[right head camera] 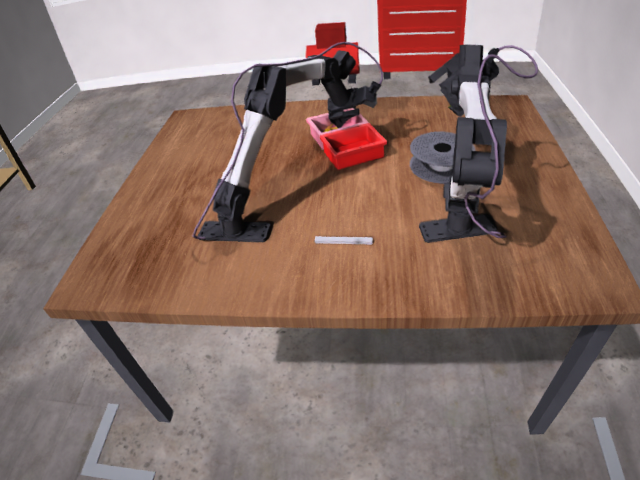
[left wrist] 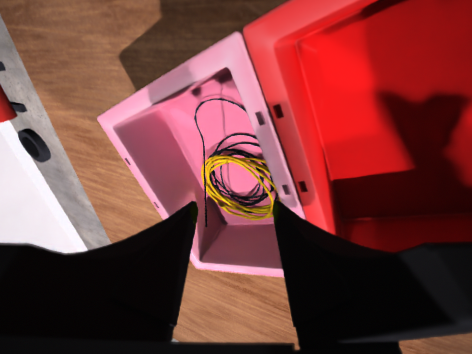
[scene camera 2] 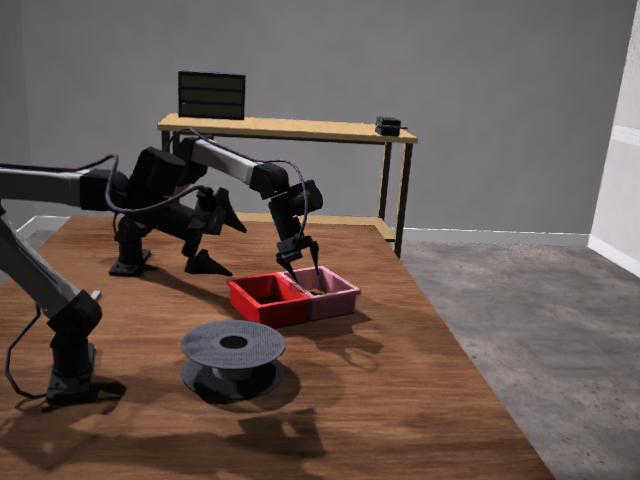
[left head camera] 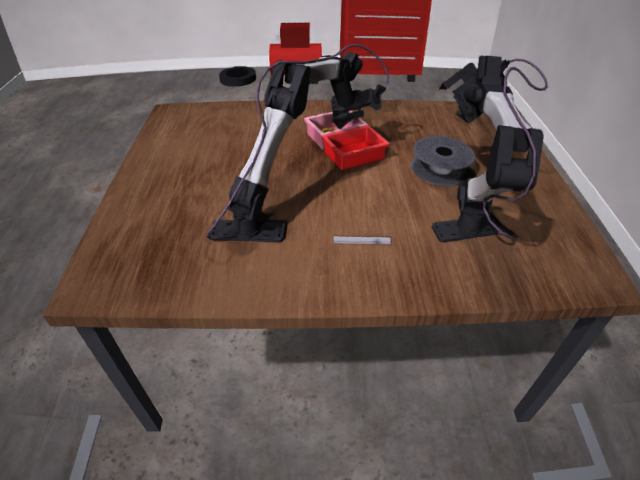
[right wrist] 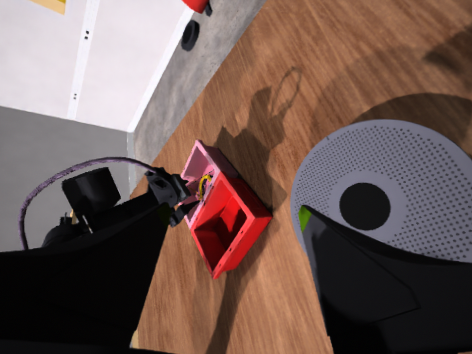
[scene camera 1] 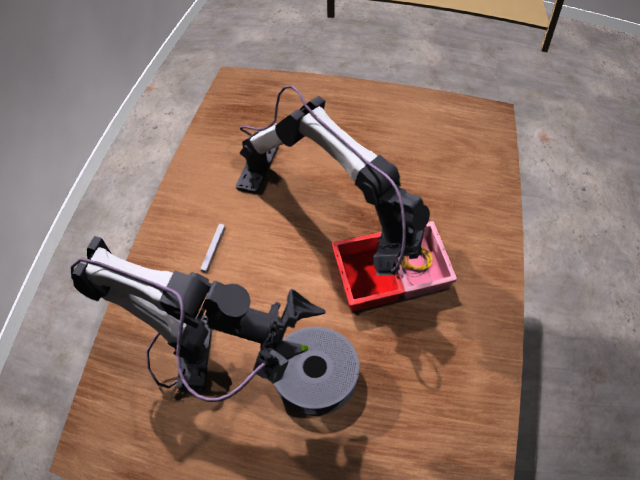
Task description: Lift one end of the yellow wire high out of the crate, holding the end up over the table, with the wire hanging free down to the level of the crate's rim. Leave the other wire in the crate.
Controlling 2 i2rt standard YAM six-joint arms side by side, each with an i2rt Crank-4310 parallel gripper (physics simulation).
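Frame: origin at the left arm's base, x ahead, y left, z up, level; metres.
Where they show: left gripper, fingertip midpoint: (right head camera: 339,121) (left wrist: 235,204) (scene camera 2: 307,278) (left head camera: 339,122) (right wrist: 193,191); right gripper, fingertip midpoint: (right head camera: 440,93) (scene camera 2: 239,253) (left head camera: 448,100) (right wrist: 234,207) (scene camera 1: 316,330); left arm's base, origin of the base link: (right head camera: 234,232) (scene camera 2: 130,263) (left head camera: 247,232) (scene camera 1: 257,166); right arm's base, origin of the base link: (right head camera: 458,229) (scene camera 2: 72,373) (left head camera: 467,229) (scene camera 1: 195,353).
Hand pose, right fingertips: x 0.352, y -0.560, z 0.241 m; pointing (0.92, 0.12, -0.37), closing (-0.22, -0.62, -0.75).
Observation:
Each offset is from my right fingertips to the centre of the thing. "pt": to the spot under its first point.
The yellow wire {pt dy +0.350, dx +0.200, dz -0.226 m} (left wrist: 206,175) (scene camera 1: 429,259) (scene camera 2: 316,292) lies coiled in the pink crate {dy +0.334, dx +0.172, dz -0.210 m} (left wrist: 165,80) (scene camera 2: 336,307). In scene camera 2 a thin yellow strand stands up from the coil; which end it is, I cannot tell. The black wire {pt dy +0.373, dx +0.151, dz -0.232 m} (left wrist: 250,202) is coiled beneath and beside it, with one loose length reaching along the crate's side. My left gripper (left wrist: 235,204) (scene camera 2: 307,275) is open and empty, pointing down, its fingertips about at the pink crate's rim and above the coil. My right gripper (right wrist: 234,207) (scene camera 2: 238,253) (scene camera 1: 314,329) is open and empty, above the table beside the spool.
A red crate {dy +0.267, dx +0.050, dz -0.210 m} (scene camera 1: 341,268) (scene camera 2: 273,312) adjoins the pink crate. A grey spool {dy -0.017, dx -0.005, dz -0.209 m} (scene camera 1: 336,382) (scene camera 2: 206,345) stands on the table near my right gripper. A pale bar {dy +0.251, dx -0.372, dz -0.236 m} (left head camera: 361,240) (scene camera 1: 212,248) lies between the arm bases.

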